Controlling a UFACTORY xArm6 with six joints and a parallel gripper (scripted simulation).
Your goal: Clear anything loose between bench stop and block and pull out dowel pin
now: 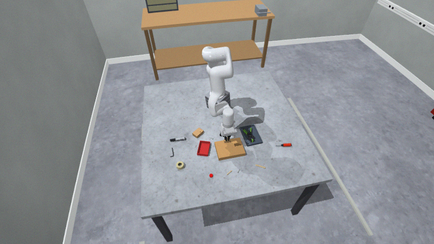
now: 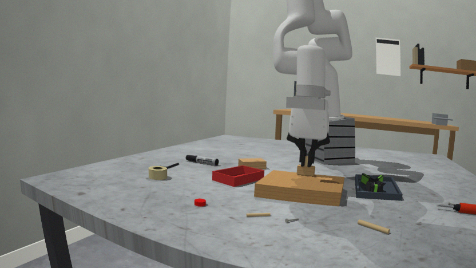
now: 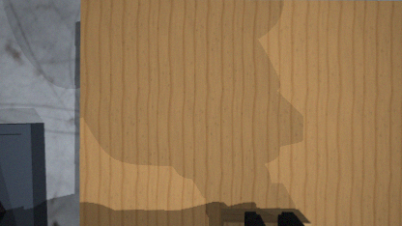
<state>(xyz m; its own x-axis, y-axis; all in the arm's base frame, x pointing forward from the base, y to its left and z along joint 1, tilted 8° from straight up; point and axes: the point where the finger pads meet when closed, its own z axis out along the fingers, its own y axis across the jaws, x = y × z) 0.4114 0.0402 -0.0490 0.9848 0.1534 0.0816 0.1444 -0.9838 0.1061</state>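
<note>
Right now the dowel pin is 2 cm below my hand. Round my hand: red tray (4 cm ahead, 18 cm to the right, 7 cm below); bench board (5 cm ahead, 1 cm to the left, 5 cm below); wooden block (3 cm below).
</note>
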